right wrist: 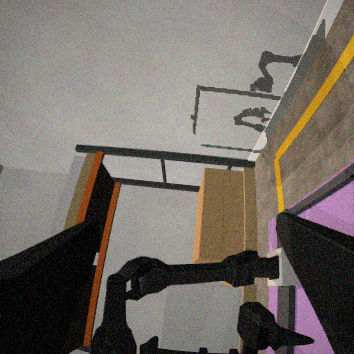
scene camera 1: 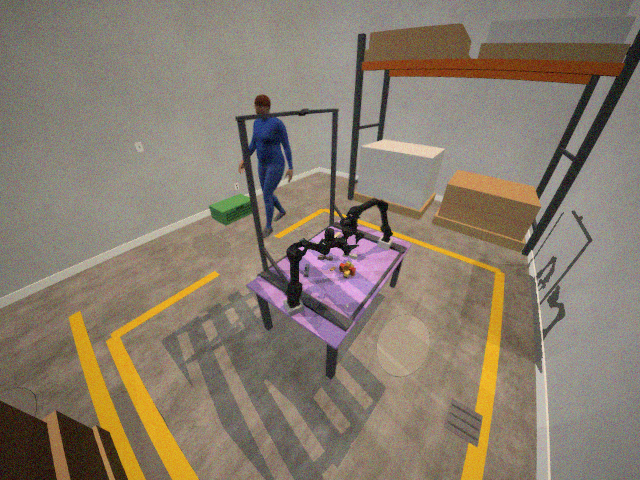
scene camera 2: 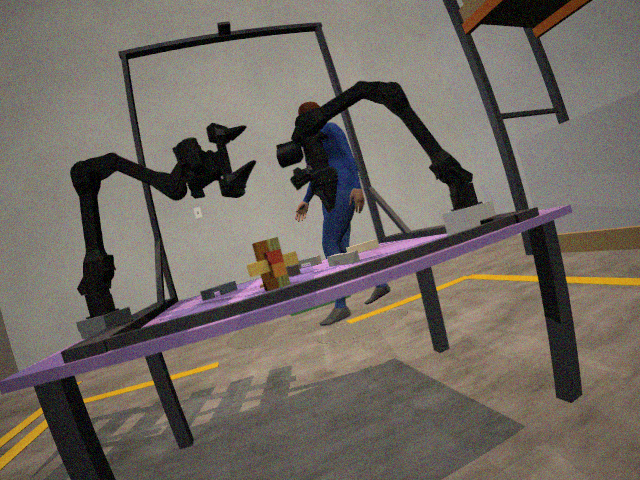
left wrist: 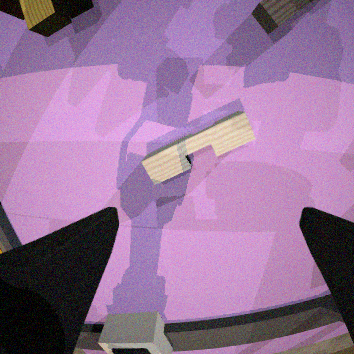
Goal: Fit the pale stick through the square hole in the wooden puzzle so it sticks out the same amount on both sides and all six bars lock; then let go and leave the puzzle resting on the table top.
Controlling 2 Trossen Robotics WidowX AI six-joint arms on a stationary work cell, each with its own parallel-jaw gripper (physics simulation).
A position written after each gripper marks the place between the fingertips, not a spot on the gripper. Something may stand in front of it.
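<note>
The left gripper (scene camera 2: 331,210) is open and holds nothing. The right gripper (scene camera 2: 249,143) is open and holds nothing. The left wrist view also shows the left gripper (left wrist: 211,217), and the right wrist view shows the right gripper (right wrist: 189,225). A grey arm base block (scene camera 2: 456,221) and a black frame (scene camera 2: 124,55) are in the scene too, and scene camera 1 also shows the black frame (scene camera 1: 240,120).
</note>
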